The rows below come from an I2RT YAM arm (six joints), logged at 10 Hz.
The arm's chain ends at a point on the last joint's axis. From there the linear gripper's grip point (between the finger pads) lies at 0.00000 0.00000 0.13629 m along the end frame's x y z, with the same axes.
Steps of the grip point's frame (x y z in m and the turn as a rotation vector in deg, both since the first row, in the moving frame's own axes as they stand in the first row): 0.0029, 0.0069, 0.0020, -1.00, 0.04, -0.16; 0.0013, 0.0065, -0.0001, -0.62, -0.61, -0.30; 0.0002, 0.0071, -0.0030, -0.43, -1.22, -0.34; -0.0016, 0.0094, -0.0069, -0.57, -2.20, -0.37; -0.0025, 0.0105, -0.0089, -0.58, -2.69, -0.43; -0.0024, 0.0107, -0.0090, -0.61, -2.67, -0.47; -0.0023, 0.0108, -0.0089, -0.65, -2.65, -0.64; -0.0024, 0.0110, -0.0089, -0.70, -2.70, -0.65
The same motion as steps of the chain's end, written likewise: 0.0028, 0.0045, 0.0020, -1.00, 0.04, -0.16; 0.0027, 0.0050, -0.0001, -0.62, -0.61, -0.30; 0.0031, 0.0061, -0.0030, -0.43, -1.22, -0.34; 0.0036, 0.0080, -0.0068, -0.57, -2.20, -0.37; 0.0039, 0.0091, -0.0087, -0.58, -2.69, -0.43; 0.0039, 0.0092, -0.0088, -0.61, -2.67, -0.47; 0.0040, 0.0092, -0.0087, -0.65, -2.65, -0.64; 0.0040, 0.0093, -0.0087, -0.70, -2.70, -0.65
